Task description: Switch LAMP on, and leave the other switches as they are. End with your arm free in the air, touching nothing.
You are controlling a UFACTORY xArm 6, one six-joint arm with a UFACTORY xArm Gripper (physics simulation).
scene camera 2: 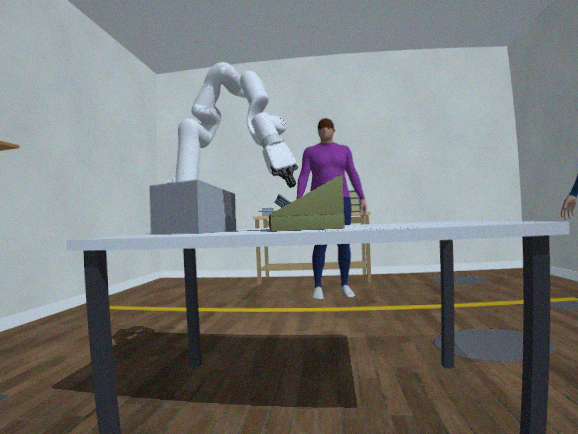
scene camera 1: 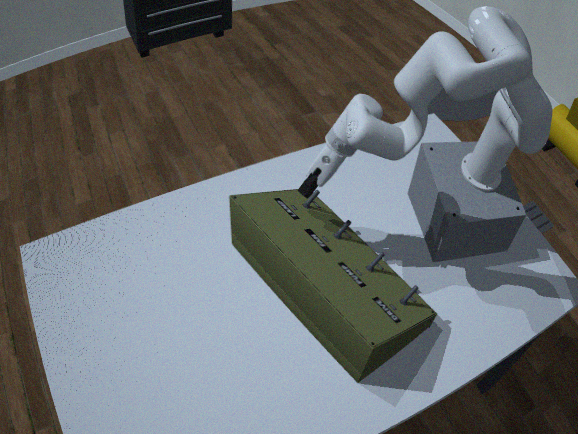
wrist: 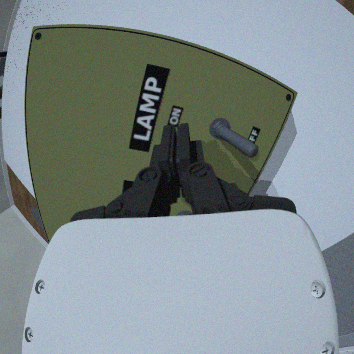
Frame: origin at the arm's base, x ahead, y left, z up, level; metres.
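Where they show: gripper, fingertip midpoint: [scene camera 2: 293, 186] [scene camera 1: 303, 193] [wrist: 178, 142]; arm's base, origin of the base link: [scene camera 2: 185, 189] [scene camera 1: 481, 172].
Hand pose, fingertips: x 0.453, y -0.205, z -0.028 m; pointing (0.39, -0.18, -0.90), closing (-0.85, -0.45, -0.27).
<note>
Each offset is from my fingertips to the centre of the thing. "spot": to the spot under its first point.
The olive switch box {0.176 m left, 0.042 m ahead, 0.093 m down} [scene camera 1: 295, 255] [scene camera 2: 320, 212] [wrist: 85, 100] has a sloped top with several lever switches. The LAMP lever {0.009 m right, 0.037 m back, 0.045 m down} [scene camera 1: 311, 199] [wrist: 234, 138] leans to its OFF side, covering part of the OFF label in the wrist view. The LAMP label {0.004 m right, 0.045 m ahead, 0.031 m down} [scene camera 1: 286, 208] [wrist: 149, 107] and the ON mark {spot: 0.006 m right, 0.022 m ahead, 0.043 m down} [wrist: 175, 115] lie on the other side. The FAN lever {0.110 m left, 0.045 m back, 0.045 m down} [scene camera 1: 343, 229], PUMP lever {0.230 m left, 0.053 m back, 0.045 m down} [scene camera 1: 375, 262] and DRIVE lever {0.350 m left, 0.061 m back, 0.045 m down} [scene camera 1: 409, 295] lean the same way. My gripper [scene camera 1: 304, 192] [scene camera 2: 292, 185] [wrist: 178, 142] is shut and empty, above the box, with its tips near the ON mark in the wrist view, apart from the LAMP lever.
The box stands on a white table [scene camera 1: 150, 310] [scene camera 2: 425, 231]. The grey block [scene camera 1: 470, 230] [scene camera 2: 175, 207] under the arm's base is beside it. A person in a purple top [scene camera 2: 327, 165] stands behind the table. A dark cabinet [scene camera 1: 180, 20] stands by the wall.
</note>
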